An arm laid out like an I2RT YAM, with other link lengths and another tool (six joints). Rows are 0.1 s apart.
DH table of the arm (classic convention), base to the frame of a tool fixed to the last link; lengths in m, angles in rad. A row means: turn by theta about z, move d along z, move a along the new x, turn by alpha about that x. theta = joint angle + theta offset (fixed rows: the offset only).
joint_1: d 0.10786, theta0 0, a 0.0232, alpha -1.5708
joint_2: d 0, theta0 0, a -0.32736, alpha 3.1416
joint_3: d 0, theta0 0.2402, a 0.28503, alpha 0
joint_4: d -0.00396, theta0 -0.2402, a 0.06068, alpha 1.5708
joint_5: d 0.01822, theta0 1.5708, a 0, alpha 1.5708
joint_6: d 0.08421, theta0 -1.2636, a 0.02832, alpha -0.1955
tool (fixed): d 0.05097, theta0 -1.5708, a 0, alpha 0
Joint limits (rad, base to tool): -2.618..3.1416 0..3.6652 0..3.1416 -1.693..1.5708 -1.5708..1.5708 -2.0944..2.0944
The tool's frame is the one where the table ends.
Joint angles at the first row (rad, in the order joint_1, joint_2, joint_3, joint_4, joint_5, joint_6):
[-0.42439, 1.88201, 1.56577, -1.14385, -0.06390, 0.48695]
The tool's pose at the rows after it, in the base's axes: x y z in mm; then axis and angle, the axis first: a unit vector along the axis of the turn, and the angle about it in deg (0 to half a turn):
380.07 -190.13 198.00 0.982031 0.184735 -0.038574 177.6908
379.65 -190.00 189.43 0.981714 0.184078 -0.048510 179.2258
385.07 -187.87 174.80 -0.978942 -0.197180 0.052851 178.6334
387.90 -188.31 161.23 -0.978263 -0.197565 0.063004 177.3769
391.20 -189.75 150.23 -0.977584 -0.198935 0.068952 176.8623
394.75 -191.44 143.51 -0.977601 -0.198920 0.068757 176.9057
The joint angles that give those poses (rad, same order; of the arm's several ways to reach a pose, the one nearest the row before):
[-0.43011, 1.89232, 1.56577, -1.14804, -0.06313, 0.46216]
[-0.43354, 1.91291, 1.56576, -1.15910, -0.07343, 0.46217]
[-0.43318, 1.94838, 1.56576, -1.15530, -0.10090, 0.43888]
[-0.43315, 1.98158, 1.56577, -1.15148, -0.10662, 0.43890]
[-0.43318, 2.00827, 1.56575, -1.14003, -0.10700, 0.43620]
[-0.43316, 2.02430, 1.56577, -1.12327, -0.10662, 0.43622]

